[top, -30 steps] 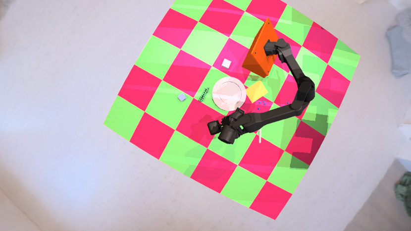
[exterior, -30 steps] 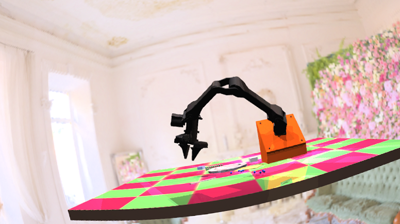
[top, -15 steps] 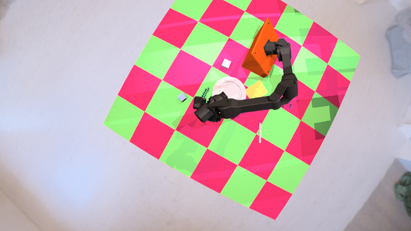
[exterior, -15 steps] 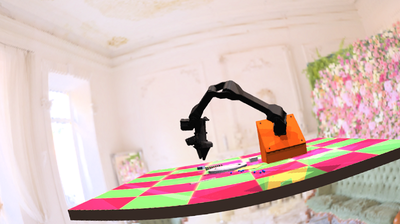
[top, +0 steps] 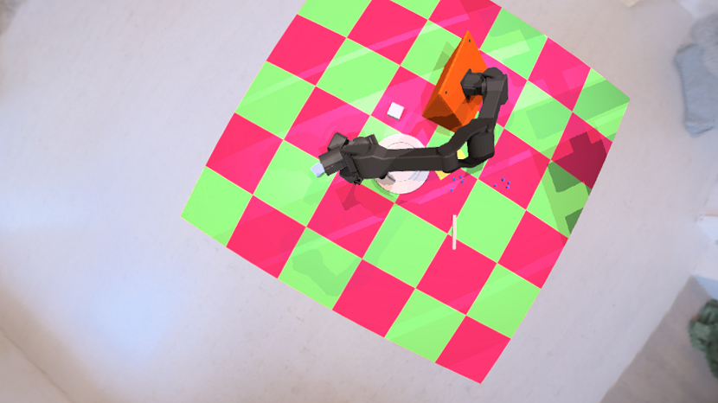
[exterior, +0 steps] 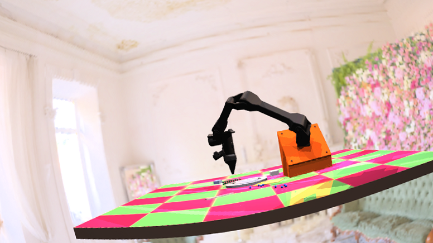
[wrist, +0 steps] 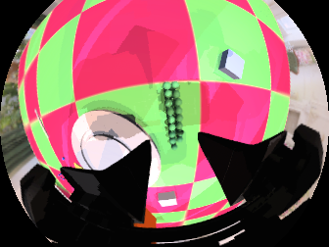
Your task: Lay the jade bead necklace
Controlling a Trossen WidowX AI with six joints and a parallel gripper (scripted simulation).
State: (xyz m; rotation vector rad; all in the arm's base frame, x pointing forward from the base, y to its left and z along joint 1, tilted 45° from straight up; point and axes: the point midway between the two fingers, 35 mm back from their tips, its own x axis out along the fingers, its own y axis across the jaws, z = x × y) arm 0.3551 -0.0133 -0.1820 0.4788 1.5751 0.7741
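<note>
Now: gripper tip 12 cm to the right of the round bead board, 7 cm past it and 4 cm above it. From my gripper tip the other things lie so: pale blue cube 10 cm to the right, 10 cm ahead, 4 cm below; white cube 21 cm behind, 4 cm below; yellow patch 24 cm to the left, 18 cm behind, 5 cm below.
</note>
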